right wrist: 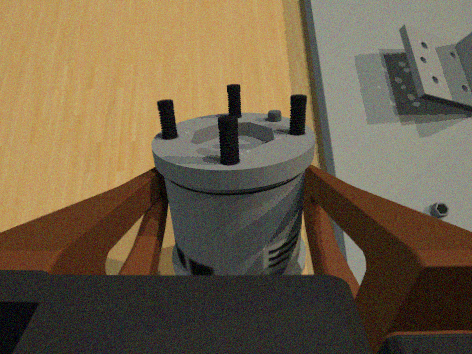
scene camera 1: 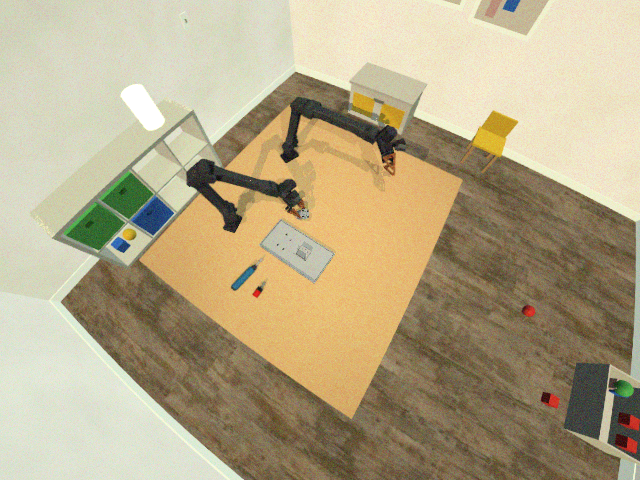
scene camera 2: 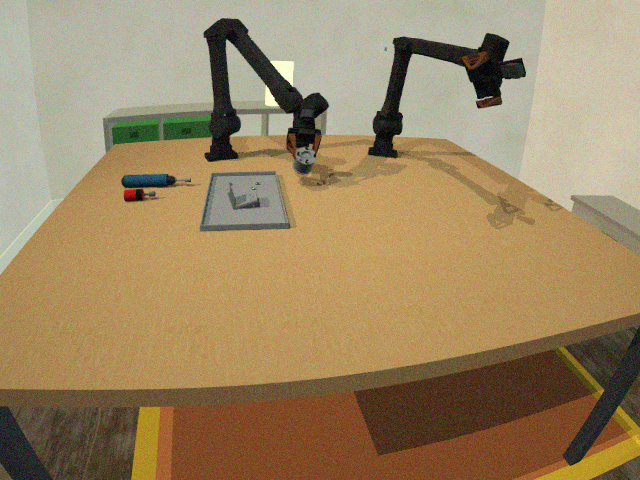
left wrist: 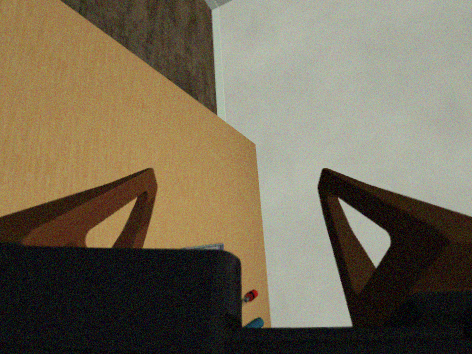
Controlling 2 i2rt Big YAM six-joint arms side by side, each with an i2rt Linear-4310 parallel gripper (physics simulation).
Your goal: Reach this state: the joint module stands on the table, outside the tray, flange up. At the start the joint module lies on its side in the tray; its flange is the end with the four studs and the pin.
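Frame: origin at the left arm's base, x ahead, y left, z up, level; millimetres.
Seen in the pictures: left gripper, fingertip midpoint: [scene camera 1: 393, 172] [scene camera 2: 477, 88] [left wrist: 237, 177]; right gripper, fingertip midpoint: [right wrist: 235, 177] [scene camera 1: 303, 214] [scene camera 2: 304, 158]; left arm's base, link origin: [scene camera 1: 289, 156] [scene camera 2: 382, 154]; right arm's base, link origin: [scene camera 1: 233, 223] [scene camera 2: 221, 157].
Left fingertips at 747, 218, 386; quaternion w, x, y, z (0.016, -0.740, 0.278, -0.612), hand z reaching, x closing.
Note:
Pixels of each thing's middle, then the offset from my left fingertips to it, as dx, dy, dz.
- grey joint module, body centre: [right wrist: 235, 186] [scene camera 2: 304, 159] [scene camera 1: 302, 214] -221, -445, -293
- grey tray, body centre: [right wrist: 455, 127] [scene camera 2: 243, 196] [scene camera 1: 296, 249] -83, -593, -378
- angled bracket, body centre: [right wrist: 462, 54] [scene camera 2: 242, 193] [scene camera 1: 302, 252] -34, -577, -351
- nut, body centre: [right wrist: 440, 209] -158, -588, -379
- blue screwdriver, body centre: [scene camera 2: 155, 180] [left wrist: 249, 329] [scene camera 1: 247, 274] -119, -914, -366
The grey joint module [scene camera 1: 303, 213] [scene camera 2: 303, 164] [right wrist: 235, 220] is off the tray, between the fingers of my right gripper [scene camera 1: 299, 209] [scene camera 2: 305, 148] [right wrist: 235, 177], which is shut on its body below the flange. Its flange, with four black studs and the pin, points obliquely upward and toward scene camera 2. The module looks slightly above the table, beside the tray; its lower end is partly hidden in the right wrist view. My left gripper [scene camera 1: 390, 169] [scene camera 2: 481, 81] [left wrist: 237, 177] is open and empty, high above the table at the right. The grey tray [scene camera 1: 317, 266] [scene camera 2: 242, 226] [right wrist: 370, 180] lies flat.
An angled bracket [scene camera 1: 304, 251] [scene camera 2: 247, 200] [right wrist: 430, 70] and small nuts, one of them a nut [right wrist: 439, 209] near the rim, are in the tray. A blue screwdriver [scene camera 1: 244, 277] [scene camera 2: 145, 180] [left wrist: 255, 323] and a short red one [scene camera 1: 257, 291] [scene camera 2: 134, 194] [left wrist: 252, 295] lie beside it.

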